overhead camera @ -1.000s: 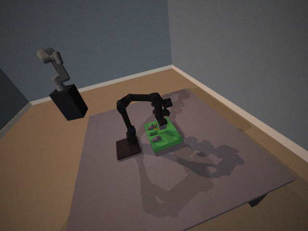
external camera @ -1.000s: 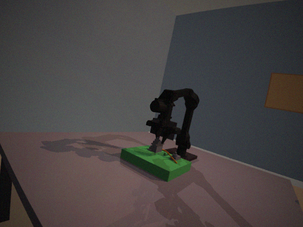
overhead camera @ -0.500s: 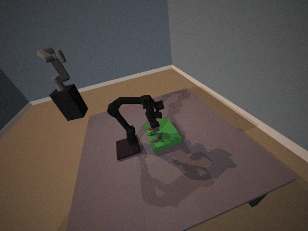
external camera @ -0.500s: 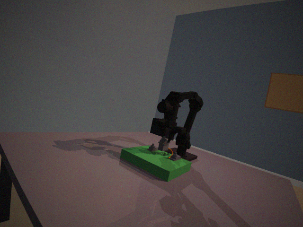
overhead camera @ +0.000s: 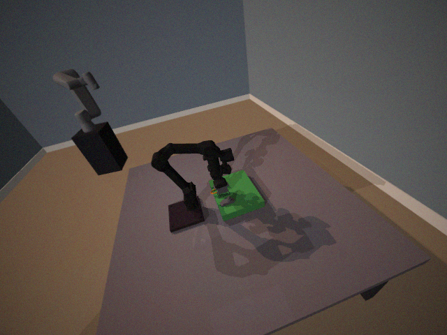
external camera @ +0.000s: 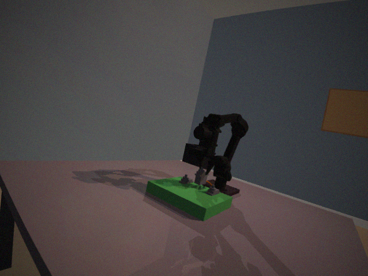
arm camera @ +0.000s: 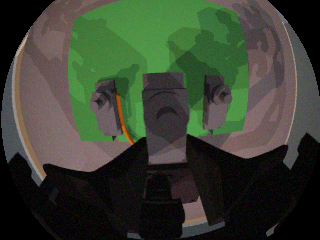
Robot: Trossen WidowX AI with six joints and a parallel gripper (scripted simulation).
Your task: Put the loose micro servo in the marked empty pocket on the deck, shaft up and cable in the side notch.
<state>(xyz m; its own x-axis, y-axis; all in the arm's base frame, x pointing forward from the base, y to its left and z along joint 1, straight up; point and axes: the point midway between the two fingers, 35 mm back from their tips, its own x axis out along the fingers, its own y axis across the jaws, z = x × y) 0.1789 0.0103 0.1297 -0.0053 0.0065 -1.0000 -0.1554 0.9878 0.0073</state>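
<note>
Right now the green deck is 120 mm ahead of my gripper tip, 90 mm below it and 20 mm to the left of it.
</note>
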